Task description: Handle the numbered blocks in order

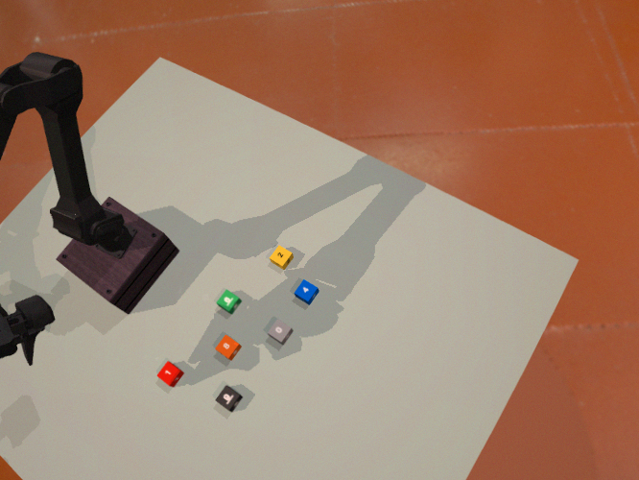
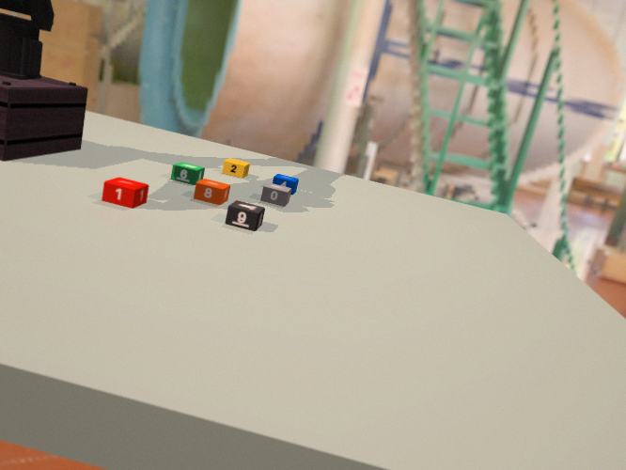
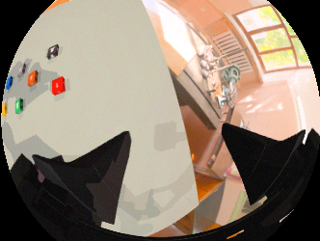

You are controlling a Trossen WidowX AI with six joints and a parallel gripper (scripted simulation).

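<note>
My gripper tip is now 32 cm short of the grey block, 27 cm to the right of it and 18 cm above it. Also, from my gripper tip: red block: 18 cm below, 16 cm ahead, 12 cm to the left; then black block: 29 cm ahead, 18 cm below, 13 cm to the left; then orange block: 24 cm ahead, 21 cm to the left, 18 cm below.
</note>
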